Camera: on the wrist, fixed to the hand. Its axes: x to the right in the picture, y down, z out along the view.
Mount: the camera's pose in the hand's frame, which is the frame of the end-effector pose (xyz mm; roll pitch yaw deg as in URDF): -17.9 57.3 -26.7 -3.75 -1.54 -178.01
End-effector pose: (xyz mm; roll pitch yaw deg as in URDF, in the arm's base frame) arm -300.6 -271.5 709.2 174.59 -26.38 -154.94
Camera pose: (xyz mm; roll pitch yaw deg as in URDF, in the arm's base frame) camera -296.3 -209.3 729.9 -179.27 28.09 22.98
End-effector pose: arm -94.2 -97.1 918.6 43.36 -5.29 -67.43
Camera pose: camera -46.3 -55.9 936.8 -46.85 5.53 115.09
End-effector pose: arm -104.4 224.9 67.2 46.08 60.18 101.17
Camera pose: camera -164.4 224.1 94.0 -54.08 -59.72 -73.89
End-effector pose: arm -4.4 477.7 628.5 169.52 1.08 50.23
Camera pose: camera 24.2 431.5 665.5 -173.24 0.80 -131.45
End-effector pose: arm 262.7 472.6 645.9 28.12 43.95 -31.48
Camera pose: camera 286.7 531.9 660.8 -34.26 -44.32 151.99
